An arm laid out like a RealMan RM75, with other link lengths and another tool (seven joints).
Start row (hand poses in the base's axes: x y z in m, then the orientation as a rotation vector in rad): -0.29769, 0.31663, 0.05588, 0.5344, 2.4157, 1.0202
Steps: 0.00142, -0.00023, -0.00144, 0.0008, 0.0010, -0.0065; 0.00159, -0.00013, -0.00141, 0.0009, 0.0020, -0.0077; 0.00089, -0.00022, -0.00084, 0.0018, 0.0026, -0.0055; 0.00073, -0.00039, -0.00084, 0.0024, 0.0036, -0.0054; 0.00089, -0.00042, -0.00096, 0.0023, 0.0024, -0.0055; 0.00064, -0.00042, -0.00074, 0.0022, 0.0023, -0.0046; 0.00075, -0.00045, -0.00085, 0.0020, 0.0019, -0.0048; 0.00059, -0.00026, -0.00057, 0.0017, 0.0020, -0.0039; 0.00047, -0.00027, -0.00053, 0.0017, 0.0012, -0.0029; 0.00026, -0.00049, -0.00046, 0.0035, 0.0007, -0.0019; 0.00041, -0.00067, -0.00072, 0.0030, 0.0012, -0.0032; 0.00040, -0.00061, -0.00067, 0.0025, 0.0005, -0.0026; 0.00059, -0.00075, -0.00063, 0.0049, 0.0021, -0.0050; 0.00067, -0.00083, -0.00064, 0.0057, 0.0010, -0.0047; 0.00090, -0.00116, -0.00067, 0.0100, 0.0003, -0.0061; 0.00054, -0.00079, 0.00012, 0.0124, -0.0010, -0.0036; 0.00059, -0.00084, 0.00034, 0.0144, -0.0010, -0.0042; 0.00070, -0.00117, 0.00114, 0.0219, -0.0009, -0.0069; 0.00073, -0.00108, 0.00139, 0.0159, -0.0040, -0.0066; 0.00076, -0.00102, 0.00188, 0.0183, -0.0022, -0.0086; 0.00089, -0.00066, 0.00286, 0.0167, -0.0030, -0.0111
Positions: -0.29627, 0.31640, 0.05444, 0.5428, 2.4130, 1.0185; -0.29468, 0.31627, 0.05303, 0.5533, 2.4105, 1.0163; -0.29379, 0.31605, 0.05219, 0.5619, 2.4093, 1.0162; -0.29306, 0.31566, 0.05135, 0.5712, 2.4087, 1.0168; -0.29217, 0.31524, 0.05039, 0.5799, 2.4071, 1.0173; -0.29153, 0.31482, 0.04965, 0.5874, 2.4059, 1.0180; -0.29078, 0.31437, 0.04880, 0.5948, 2.4043, 1.0184; -0.29019, 0.31411, 0.04823, 0.6011, 2.4033, 1.0188; -0.28972, 0.31384, 0.04770, 0.6058, 2.4022, 1.0197; -0.28946, 0.31335, 0.04724, 0.6097, 2.4005, 1.0233; -0.28905, 0.31268, 0.04652, 0.6152, 2.3987, 1.0257; -0.28865, 0.31207, 0.04585, 0.6194, 2.3968, 1.0277; -0.28806, 0.31132, 0.04522, 0.6282, 2.3940, 1.0316; -0.28739, 0.31049, 0.04458, 0.6362, 2.3901, 1.0367; -0.28649, 0.30933, 0.04391, 0.6468, 2.3832, 1.0467; -0.28595, 0.30854, 0.04403, 0.6546, 2.3756, 1.0608; -0.28536, 0.30770, 0.04437, 0.6637, 2.3668, 1.0772; -0.28466, 0.30653, 0.04551, 0.6785, 2.3534, 1.1017; -0.28393, 0.30545, 0.04690, 0.6886, 2.3398, 1.1190; -0.28317, 0.30443, 0.04878, 0.7030, 2.3253, 1.1382; -0.28228, 0.30377, 0.05164, 0.7189, 2.3091, 1.1543
